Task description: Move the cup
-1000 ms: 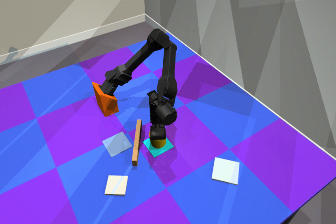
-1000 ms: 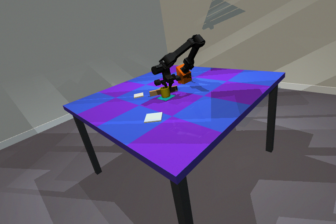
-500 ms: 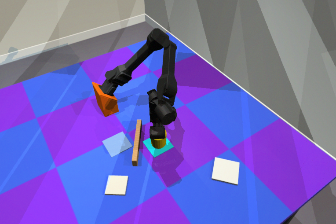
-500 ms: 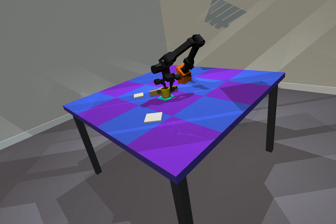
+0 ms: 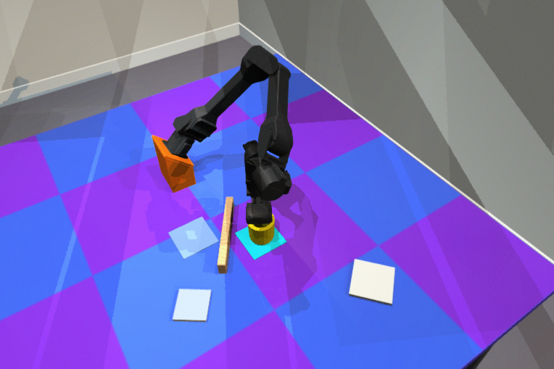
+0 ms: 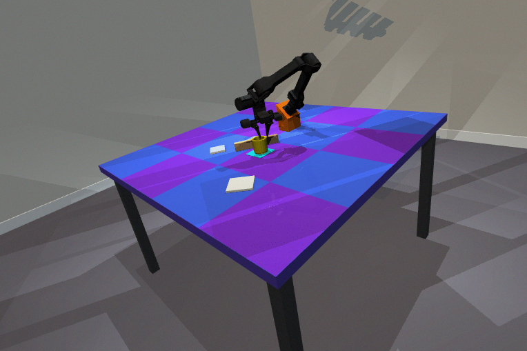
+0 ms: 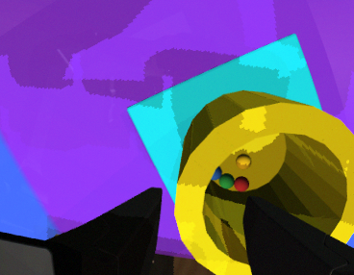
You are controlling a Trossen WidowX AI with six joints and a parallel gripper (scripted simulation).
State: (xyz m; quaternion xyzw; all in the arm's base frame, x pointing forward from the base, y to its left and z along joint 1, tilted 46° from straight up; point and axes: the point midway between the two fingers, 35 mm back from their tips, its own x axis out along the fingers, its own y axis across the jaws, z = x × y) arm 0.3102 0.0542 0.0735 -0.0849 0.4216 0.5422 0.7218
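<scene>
Now: gripper tip 30 mm above the yellow cup, 20 mm short of it and 10 mm to the left of it. Also, from my gripper tip: wooden bar (90 mm to the right, 60 mm below, 30 mm behind); pale blue pad (160 mm to the right, 80 mm below, 80 mm behind); cyan pad (80 mm below, 20 mm ahead, 10 mm to the right).
</scene>
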